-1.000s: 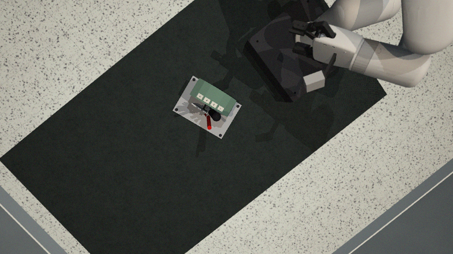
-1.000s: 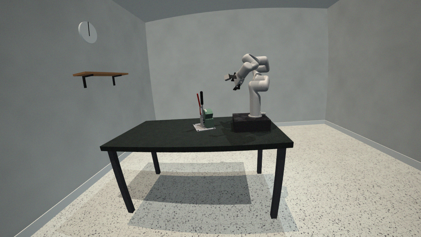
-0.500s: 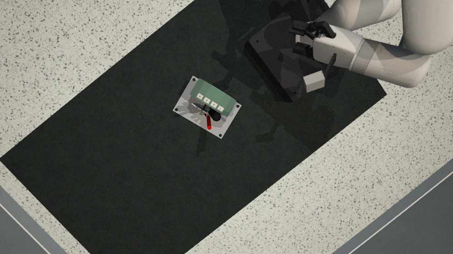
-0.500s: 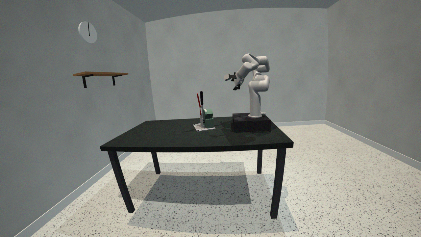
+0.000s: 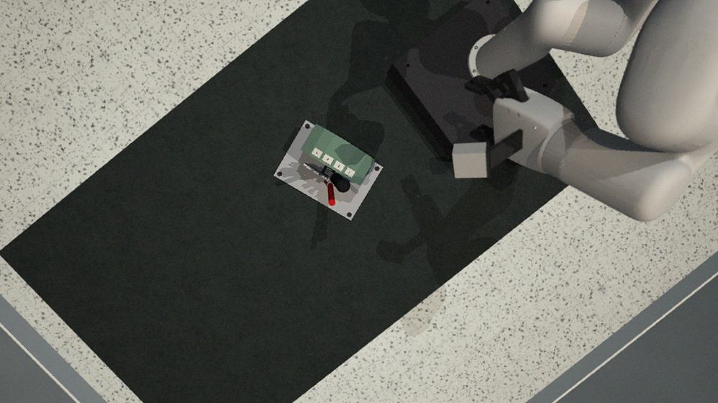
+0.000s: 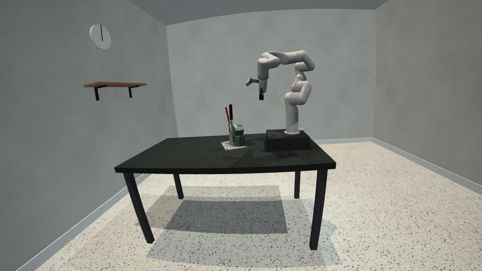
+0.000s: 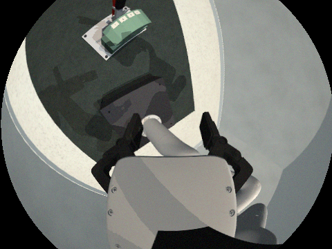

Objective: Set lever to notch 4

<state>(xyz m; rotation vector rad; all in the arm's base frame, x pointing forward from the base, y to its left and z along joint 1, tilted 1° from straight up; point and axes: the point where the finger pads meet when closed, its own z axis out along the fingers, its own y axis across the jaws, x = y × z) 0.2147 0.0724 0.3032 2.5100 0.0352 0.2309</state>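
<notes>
Now: the red bar 28 cm ahead of my hand, 1 cm to the left of it and 20 cm below it.
</notes>
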